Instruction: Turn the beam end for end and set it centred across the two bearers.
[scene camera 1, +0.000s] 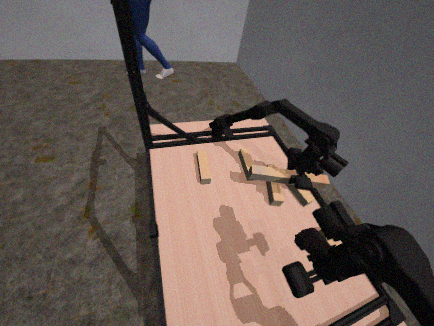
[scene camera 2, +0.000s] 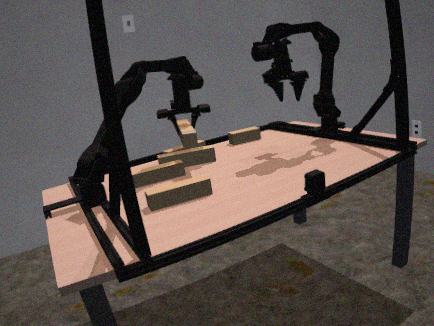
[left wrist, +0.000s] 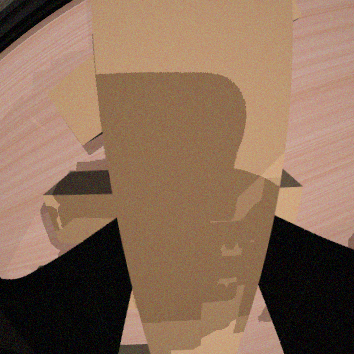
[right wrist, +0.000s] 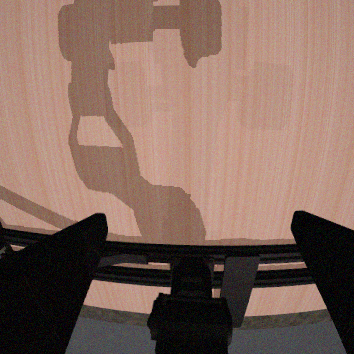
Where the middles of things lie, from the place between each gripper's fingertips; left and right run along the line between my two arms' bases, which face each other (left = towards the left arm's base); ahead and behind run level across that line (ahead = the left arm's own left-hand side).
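My left gripper, as I see it, is 1 cm below the long beam (scene camera 1: 256, 172).
From my right hand, that same long beam is 60 mm below, 190 mm ahead and 330 mm to the left.
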